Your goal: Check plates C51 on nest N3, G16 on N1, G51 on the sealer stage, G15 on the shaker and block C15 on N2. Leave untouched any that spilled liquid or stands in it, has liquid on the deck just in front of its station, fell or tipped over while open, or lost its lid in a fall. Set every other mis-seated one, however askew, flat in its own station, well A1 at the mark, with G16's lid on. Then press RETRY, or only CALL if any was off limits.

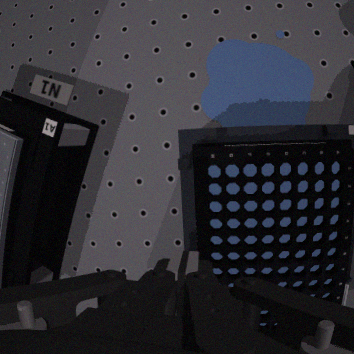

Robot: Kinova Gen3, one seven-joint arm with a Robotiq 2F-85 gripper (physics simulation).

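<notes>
Nest N1 [77,175] is a black holder at the left, with an A1 mark and a tag reading N1 on its base. The edge of a grey plate [9,165] shows at the far left over this nest; most of it is cut off, so its seating and lid cannot be told. A black plate [259,196] with blue-filled wells is at the right, in a dark station [188,200] whose name does not show. A blue puddle [255,75] lies on the deck against that station's edge. My gripper [185,267] is shut and empty, between the two stations at the bottom.
The perforated grey deck [150,107] runs between the two stations. A small blue drop [280,34] lies beyond the puddle. Part of a white label [351,129] shows at the right edge. Dark shadows fall over the puddle and the upper right.
</notes>
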